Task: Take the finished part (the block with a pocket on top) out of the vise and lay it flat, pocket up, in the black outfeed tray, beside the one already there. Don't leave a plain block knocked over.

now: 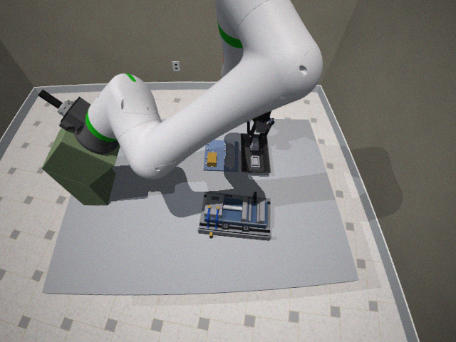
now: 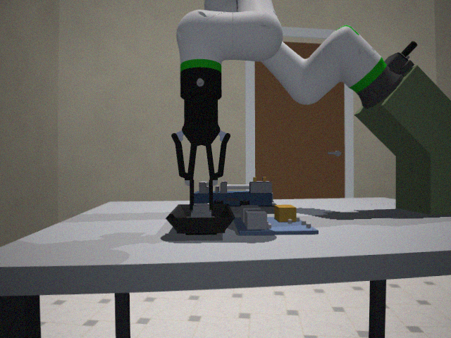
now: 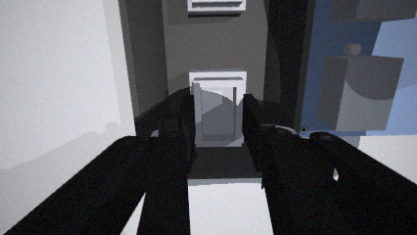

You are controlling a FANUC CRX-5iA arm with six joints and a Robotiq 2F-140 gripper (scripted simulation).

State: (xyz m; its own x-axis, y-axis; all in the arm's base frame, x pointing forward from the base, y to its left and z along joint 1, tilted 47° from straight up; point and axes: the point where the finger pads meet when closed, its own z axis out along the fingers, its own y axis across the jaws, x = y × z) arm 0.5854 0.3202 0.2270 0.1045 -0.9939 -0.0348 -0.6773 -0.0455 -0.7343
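The plain grey block lies 12 cm behind my hand, 3 cm to the right of it and 6 cm below it. From my hand the other things lie so: yellow block (19 cm behind, 13 cm to the right, 6 cm below); blue fixture plate (16 cm behind, 8 cm to the right, 8 cm below).
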